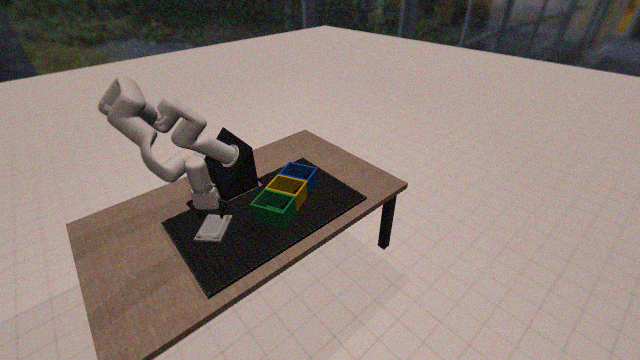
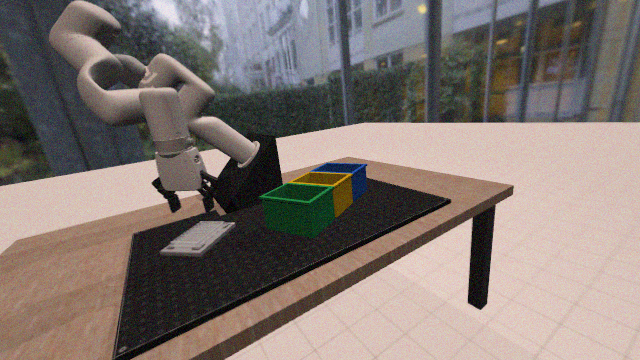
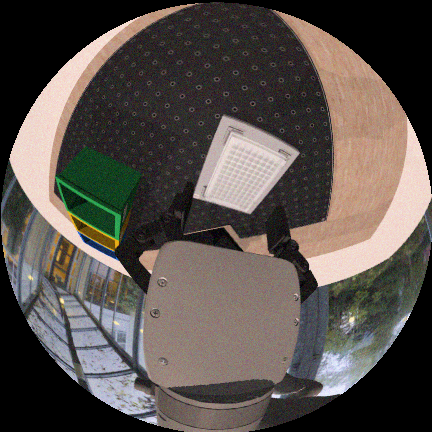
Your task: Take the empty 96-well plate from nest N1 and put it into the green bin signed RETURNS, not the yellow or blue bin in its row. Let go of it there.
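Places are measured from the arm's base along level axes (x ahead, y left, z up), in metres.
Pixels of known places: gripper, fingertip midpoint: [image 1: 211, 216] [image 2: 193, 210] [image 3: 233, 203]; arm's base, origin of the base link: [image 1: 230, 156] [image 2: 249, 155].
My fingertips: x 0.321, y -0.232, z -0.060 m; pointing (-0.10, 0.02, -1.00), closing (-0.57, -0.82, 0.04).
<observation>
Ahead of a thing's pixels: the offset from my fingertips to its middle. "spot": to the spot under its first point. Level surfaces: height alone.
The white 96-well plate @(dy -0.001, dx -0.033, dz -0.081 m) [image 1: 214, 227] [image 2: 200, 236] [image 3: 245, 172] lies flat in a light grey nest @(dy -0.001, dx -0.033, dz -0.091 m) [image 2: 182, 253] [image 3: 215, 140] on the dark mat. My gripper [image 1: 206, 212] [image 2: 192, 209] [image 3: 233, 203] is open and empty, fingers pointing down. It hangs above the mat's rear edge, higher than the plate and behind it, on the side toward the arm's base; the fingers are clear of the plate. The green bin @(dy +0.372, dx +0.000, dz -0.050 m) [image 1: 274, 216] [image 2: 295, 215] [image 3: 102, 175] stands upright with its top open, apart from the nest. No lettering is readable on the bin or nest.
The yellow bin [image 1: 301, 197] [image 2: 343, 200] and the blue bin @(spot: dy +0.521, dx +0.004, dz -0.066 m) [image 1: 312, 184] [image 2: 360, 182] stand in a row behind the green one. The black mount [image 1: 232, 175] [image 2: 260, 170] of the arm rises at the rear edge of the mat @(dz -0.100 m) [image 1: 240, 255] [image 2: 210, 290] [image 3: 215, 65].
</observation>
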